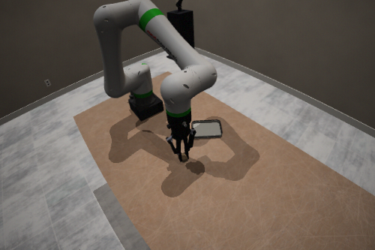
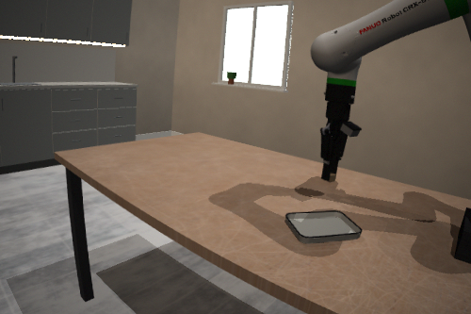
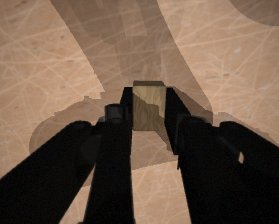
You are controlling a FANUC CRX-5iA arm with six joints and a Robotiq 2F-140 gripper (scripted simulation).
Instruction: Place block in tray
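The white tray lies 250 mm to the left of my hand, 70 mm below it and 70 mm behind it. Also, from my hand: wooden block (30 mm below).
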